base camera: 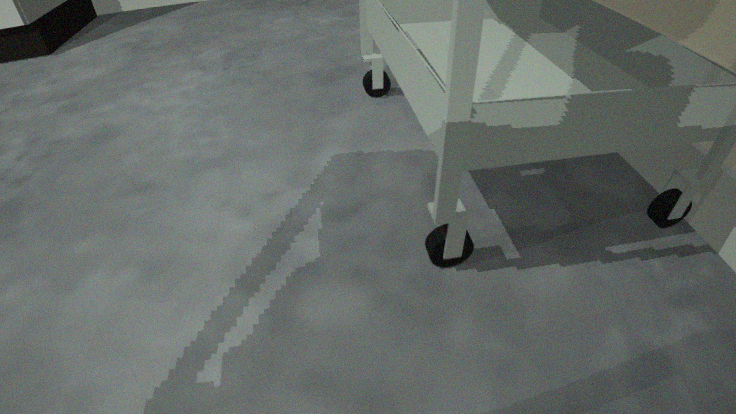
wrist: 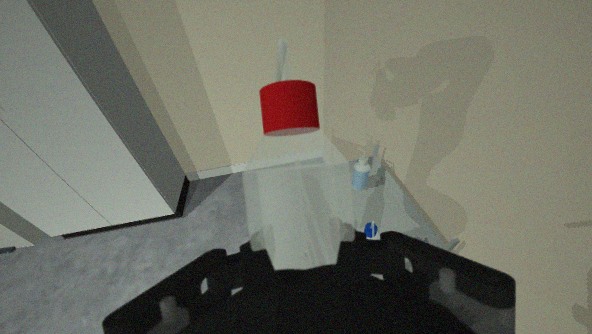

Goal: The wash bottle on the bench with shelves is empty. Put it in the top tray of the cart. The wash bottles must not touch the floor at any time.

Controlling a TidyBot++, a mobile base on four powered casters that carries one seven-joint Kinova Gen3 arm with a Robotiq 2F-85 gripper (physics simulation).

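Frame: origin at the arm's base, x back, y right, z up, level; millimetres.
Where they show: gripper, between the fingertips: point(wrist: 302, 233).
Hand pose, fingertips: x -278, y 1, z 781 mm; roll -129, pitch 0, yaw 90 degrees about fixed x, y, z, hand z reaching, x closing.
Note:
After its pixels a point has its place.
A clear, empty wash bottle with a red cap point(wrist: 290, 107) {x -289, y 1, z 879 mm} and a thin spout stands upright in the middle of the wrist view. My gripper point(wrist: 302, 233) {x -278, y 1, z 781 mm} is shut on its lower body. The cart's top tray point(wrist: 395, 202) {x -673, y 361, z 266 mm} shows behind the bottle and to its right, partly hidden by the bottle and the gripper. In the base camera view, the cart point(base camera: 460, 61) {x -391, y 73, z -155 mm} stands at the upper right, with its lower shelf, legs and black wheels in view; its top tray does not show there. The bench with shelves does not show.
In the top tray stand a bottle with light-blue contents and a white top point(wrist: 361, 176) {x -749, y 244, z 346 mm} at the far end, and a blue-capped bottle point(wrist: 370, 230) {x -488, y 182, z 411 mm} nearer, partly behind the gripper. A white cabinet point(wrist: 90, 140) {x -1165, y -1043, z 387 mm} point(base camera: 11, 14) {x -1180, y -920, z -260 mm} stands at the left. A beige wall runs behind the cart.

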